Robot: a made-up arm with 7 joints.
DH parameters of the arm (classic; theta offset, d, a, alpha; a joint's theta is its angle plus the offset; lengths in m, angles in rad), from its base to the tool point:
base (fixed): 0 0.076 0 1.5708
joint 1: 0 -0.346 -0.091 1.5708
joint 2: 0 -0.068 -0.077 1.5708
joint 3: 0 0.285 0.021 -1.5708
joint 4: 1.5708 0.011 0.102 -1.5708
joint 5: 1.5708 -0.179 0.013 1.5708
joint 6: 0 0.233 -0.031 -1.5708
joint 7: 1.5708 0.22 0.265 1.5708
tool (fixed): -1.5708 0.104 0 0
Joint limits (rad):
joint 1: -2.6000..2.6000
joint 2: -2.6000..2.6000
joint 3: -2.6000..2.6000
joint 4: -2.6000..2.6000
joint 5: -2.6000..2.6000
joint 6: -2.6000..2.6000
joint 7: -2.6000..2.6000
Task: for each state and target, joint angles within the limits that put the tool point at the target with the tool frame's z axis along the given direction. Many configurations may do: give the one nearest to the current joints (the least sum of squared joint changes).
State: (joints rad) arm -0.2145 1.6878 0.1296 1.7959 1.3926 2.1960 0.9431
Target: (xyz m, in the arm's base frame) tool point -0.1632 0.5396 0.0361 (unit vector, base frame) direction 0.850 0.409 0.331
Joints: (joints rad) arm 0.5561 2.3489 0.6176 1.2083 1.7291 2.1603 0.8306
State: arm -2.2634 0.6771 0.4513 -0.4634 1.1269 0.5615 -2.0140
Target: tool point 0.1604 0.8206 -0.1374 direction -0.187 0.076 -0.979
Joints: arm -2.2564 -0.0584 1.0816 -0.1655 1.7318 -0.0157 -1.7064
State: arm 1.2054 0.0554 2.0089 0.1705 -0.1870 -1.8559 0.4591
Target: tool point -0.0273 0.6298 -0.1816 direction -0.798 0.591 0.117
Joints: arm 0.2826 0.5787 2.6000 0.5442 0.5539 -2.3026 0.8495
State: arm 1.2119 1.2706 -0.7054 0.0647 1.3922 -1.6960 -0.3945
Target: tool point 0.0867 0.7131 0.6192 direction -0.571 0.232 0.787
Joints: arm 0.3488 1.0453 -1.5891 -0.4981 1.3377 -2.1107 -0.4518
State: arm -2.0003 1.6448 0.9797 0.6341 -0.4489 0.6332 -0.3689
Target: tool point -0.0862 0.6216 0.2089 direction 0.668 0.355 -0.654
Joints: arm -2.1863 0.9013 1.0456 -0.0300 0.2059 1.1739 0.2983
